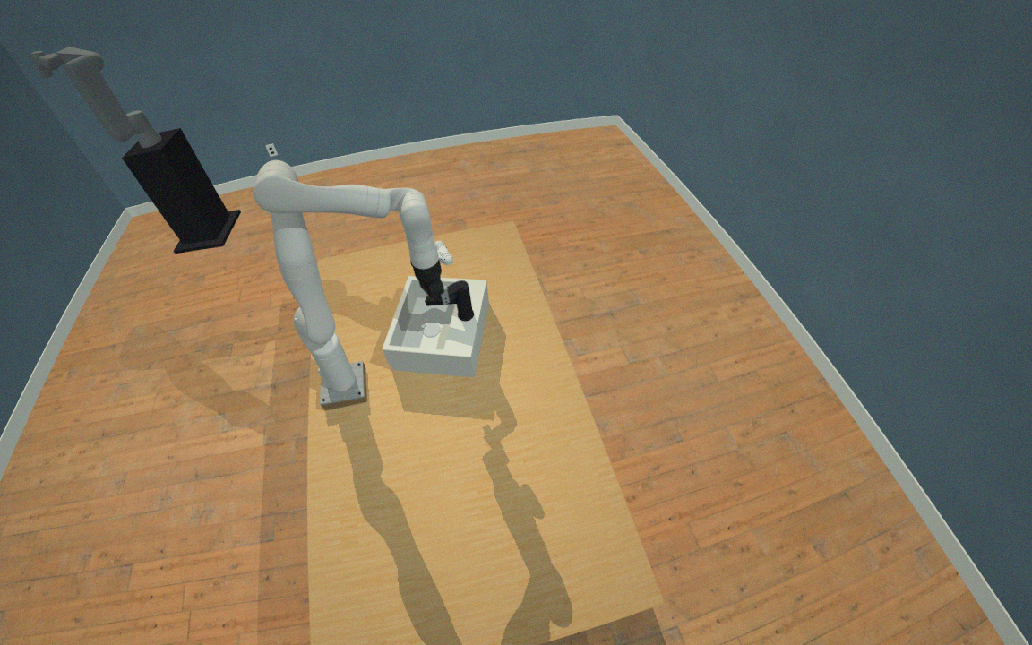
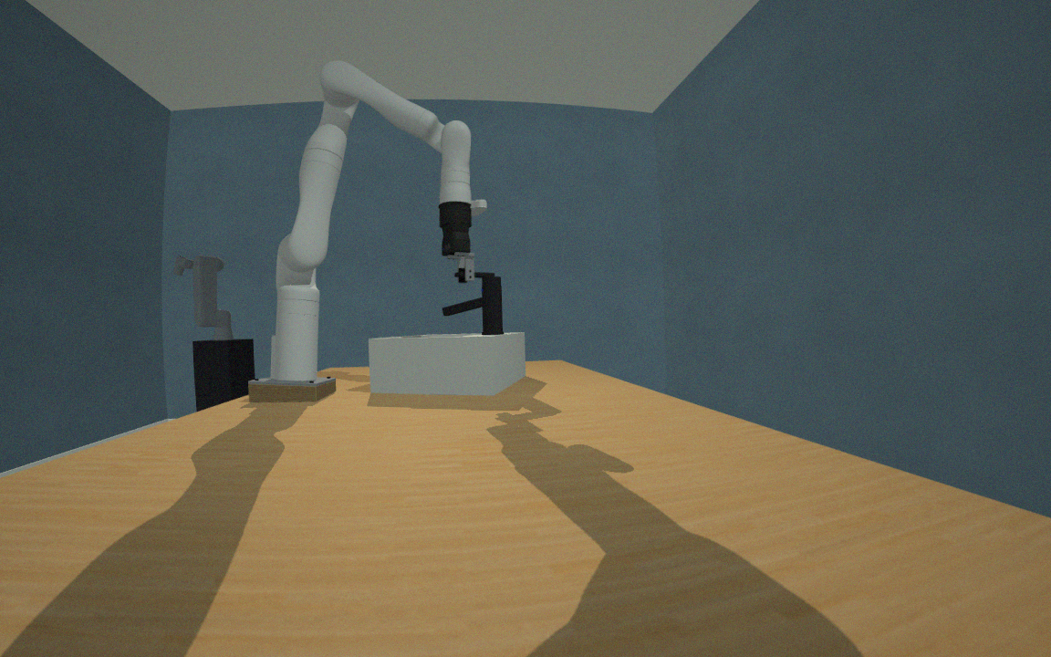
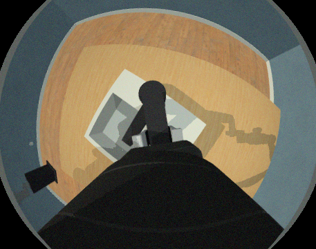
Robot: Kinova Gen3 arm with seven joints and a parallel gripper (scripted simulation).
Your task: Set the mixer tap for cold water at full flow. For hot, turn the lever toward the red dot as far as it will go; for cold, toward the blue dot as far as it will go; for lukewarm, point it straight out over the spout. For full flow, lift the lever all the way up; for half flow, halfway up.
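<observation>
The lever lies 2 cm ahead of my hand and 1 cm to the left of it. From my hand the other things lie so: white basin 6 cm behind, 6 cm to the left, 23 cm below.
</observation>
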